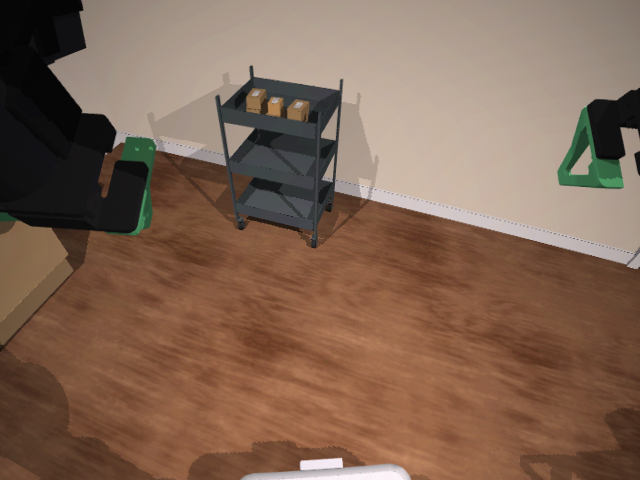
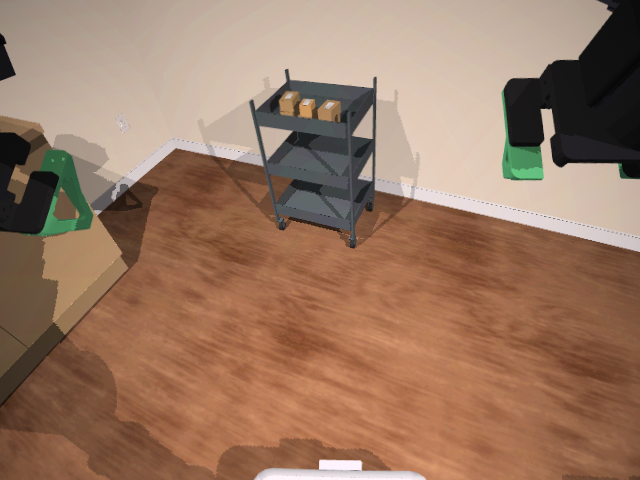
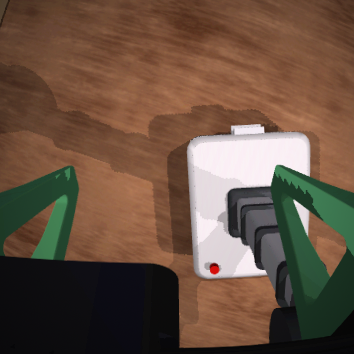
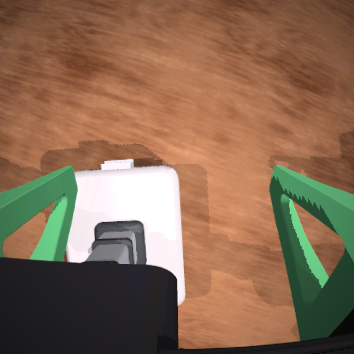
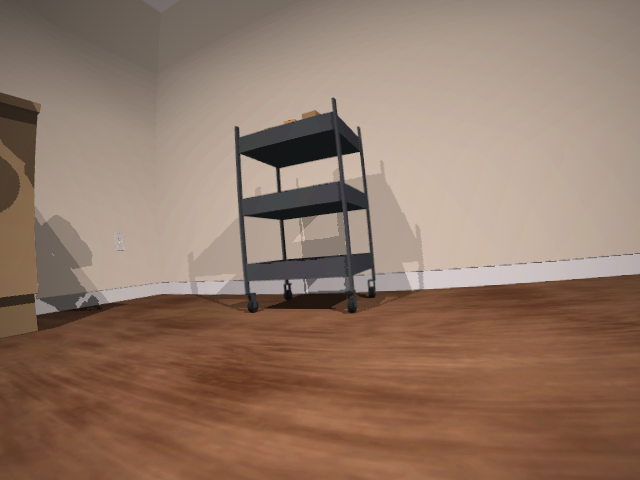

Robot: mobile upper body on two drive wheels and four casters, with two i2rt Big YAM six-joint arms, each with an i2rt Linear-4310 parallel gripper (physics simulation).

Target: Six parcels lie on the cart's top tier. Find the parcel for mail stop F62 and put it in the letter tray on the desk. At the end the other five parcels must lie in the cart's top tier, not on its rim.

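Frame: origin at the left arm's base, x up, y back, z right, level; centimetres.
Where they show: left gripper, between the fingertips: (image 1: 91, 215) (image 2: 46, 218) (image 3: 174, 176); right gripper, between the fingertips: (image 1: 604, 179) (image 2: 562, 170) (image 4: 173, 176).
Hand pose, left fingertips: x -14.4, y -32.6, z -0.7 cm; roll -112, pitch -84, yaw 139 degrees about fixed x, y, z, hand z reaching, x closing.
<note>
Each offset is from my left fingertips to the top centre of the thing. "spot": to the spot under its first point.
The dark grey three-tier cart {spot: dy -116.3, dx -55.8, dz +8.2 cm} (image 1: 268, 120) (image 2: 302, 124) (image 5: 286, 133) stands away from me, near the wall. Three brown parcels with white labels show in a row on its top tier: a left one {dy -129.7, dx -50.3, dz +2.9 cm} (image 1: 255, 101) (image 2: 288, 104), a smaller middle one {dy -122.8, dx -50.3, dz +11.2 cm} (image 1: 275, 106) (image 2: 307, 108) and a right one {dy -118.6, dx -50.3, dz +20.5 cm} (image 1: 298, 111) (image 2: 329, 111). The labels are too small to read; I cannot make out other parcels. My left gripper (image 3: 174, 176) and my right gripper (image 4: 173, 176) are open and empty, both far from the cart. The letter tray does not show.
A tan wooden piece of furniture (image 1: 25, 273) (image 2: 85, 258) (image 5: 18, 248), possibly the desk, stands at the left, partly cut off. A wall with a white baseboard (image 1: 439, 208) (image 2: 465, 206) runs behind the cart. My white base (image 3: 240, 160) (image 4: 135, 200) shows below the grippers.
</note>
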